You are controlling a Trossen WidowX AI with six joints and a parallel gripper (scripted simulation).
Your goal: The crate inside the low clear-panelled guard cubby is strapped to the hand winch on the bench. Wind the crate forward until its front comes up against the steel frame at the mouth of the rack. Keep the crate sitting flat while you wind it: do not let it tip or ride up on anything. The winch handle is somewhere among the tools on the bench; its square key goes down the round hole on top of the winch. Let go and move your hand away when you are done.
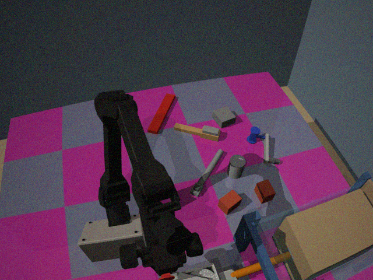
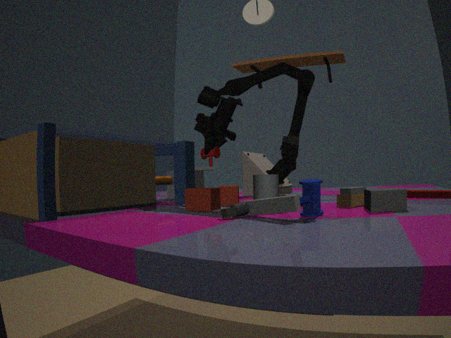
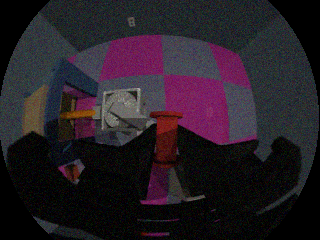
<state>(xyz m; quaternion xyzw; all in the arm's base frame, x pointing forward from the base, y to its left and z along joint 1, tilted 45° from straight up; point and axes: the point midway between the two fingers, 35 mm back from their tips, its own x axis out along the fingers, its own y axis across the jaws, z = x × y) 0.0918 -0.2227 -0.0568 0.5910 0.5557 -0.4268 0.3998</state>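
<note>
My gripper tip is 30 mm short of the winch handle with red hub and 40 mm above it. The rest, counted from my gripper tip: winch: 70 mm ahead, 40 mm to the right, 110 mm below; blue steel frame: 250 mm ahead, 30 mm to the right, 40 mm below; red knob: 10 mm to the left, 10 mm below.
</note>
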